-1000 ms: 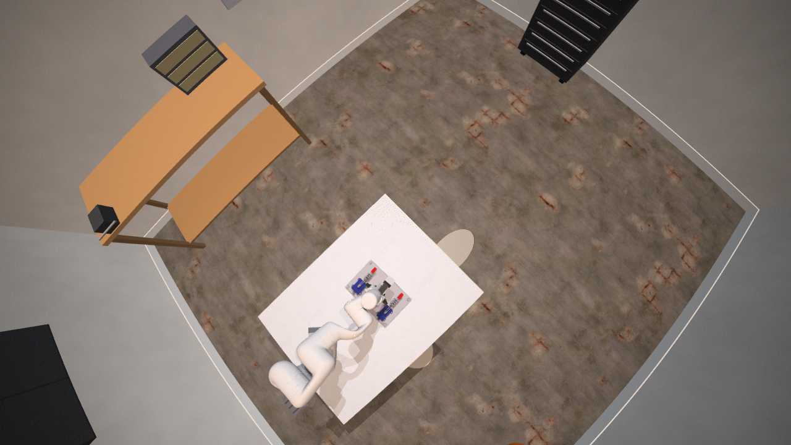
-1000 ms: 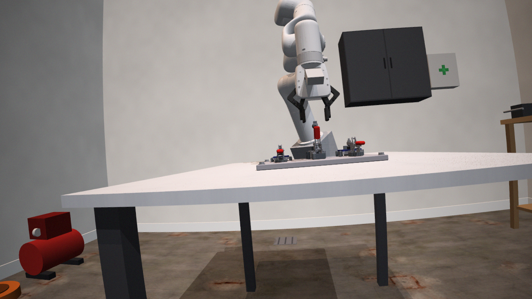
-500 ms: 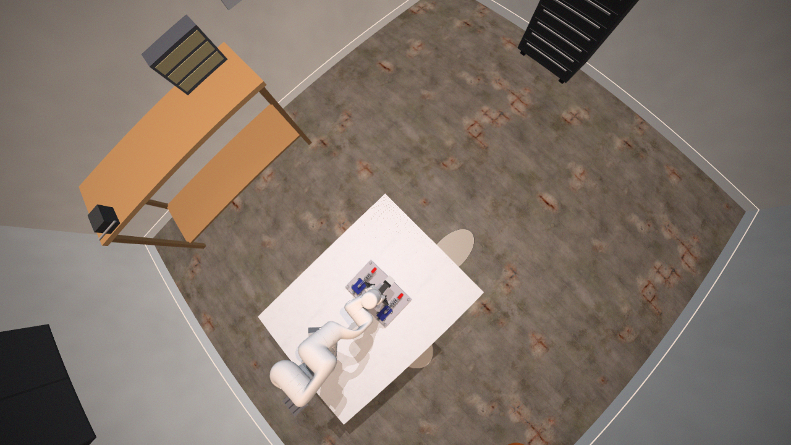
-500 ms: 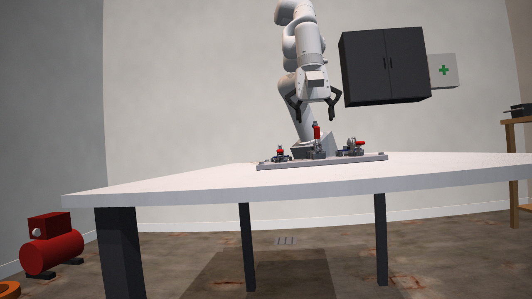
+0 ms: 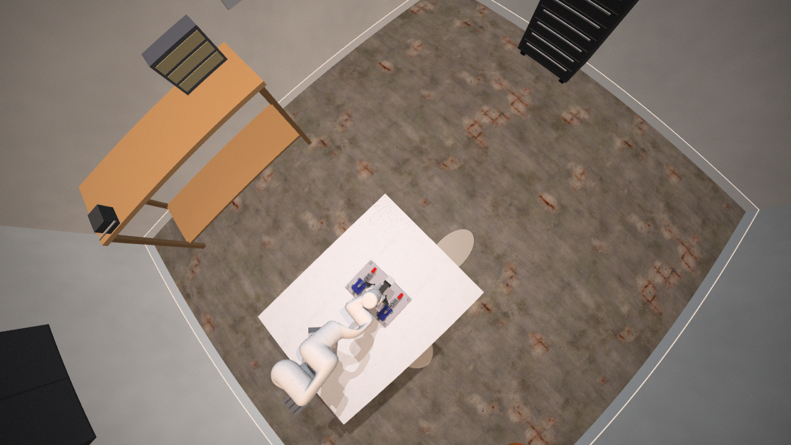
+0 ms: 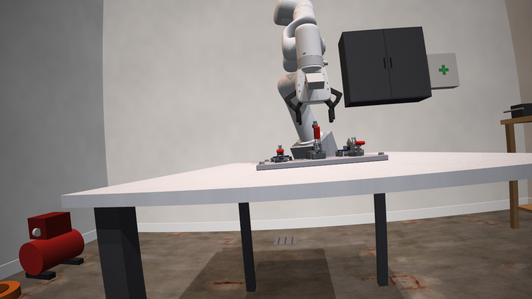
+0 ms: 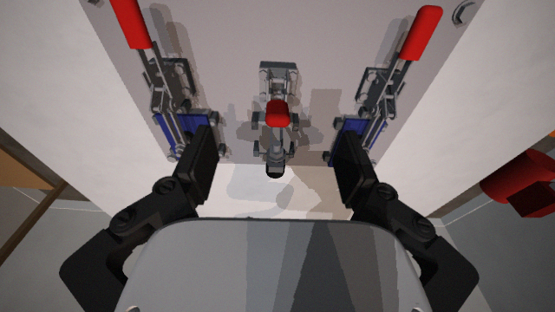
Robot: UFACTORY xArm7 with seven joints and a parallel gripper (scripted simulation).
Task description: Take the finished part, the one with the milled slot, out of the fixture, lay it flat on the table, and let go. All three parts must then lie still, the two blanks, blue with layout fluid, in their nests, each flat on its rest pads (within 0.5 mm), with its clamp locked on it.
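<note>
Now: hand 9 cm above the grey finished part, 8 cm past it and 1 cm to the left of it. Round my hand: fixture plate: 12 cm below, 3 cm behind; blue blank: 12 cm to the right, 10 cm below, 8 cm behind.
</note>
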